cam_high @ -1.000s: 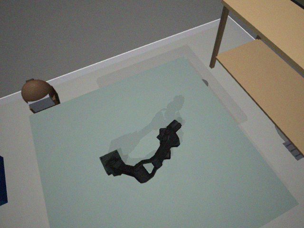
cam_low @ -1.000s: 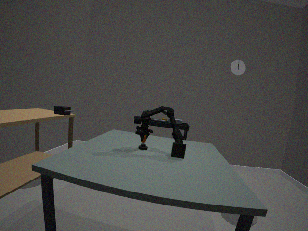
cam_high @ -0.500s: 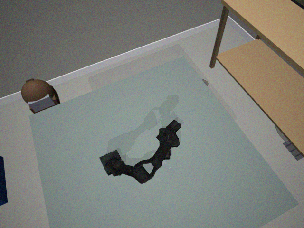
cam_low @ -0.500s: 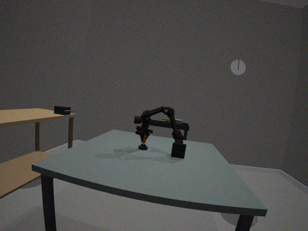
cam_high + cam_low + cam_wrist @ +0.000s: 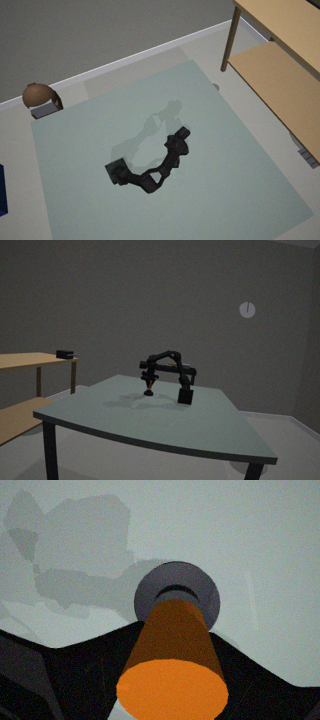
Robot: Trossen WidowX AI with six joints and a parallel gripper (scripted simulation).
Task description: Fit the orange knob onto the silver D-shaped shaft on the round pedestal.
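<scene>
Now: the orange knob 30 mm above my gripper tip. The rest, counted from my gripper tip: dark round pedestal 40 mm below.
</scene>
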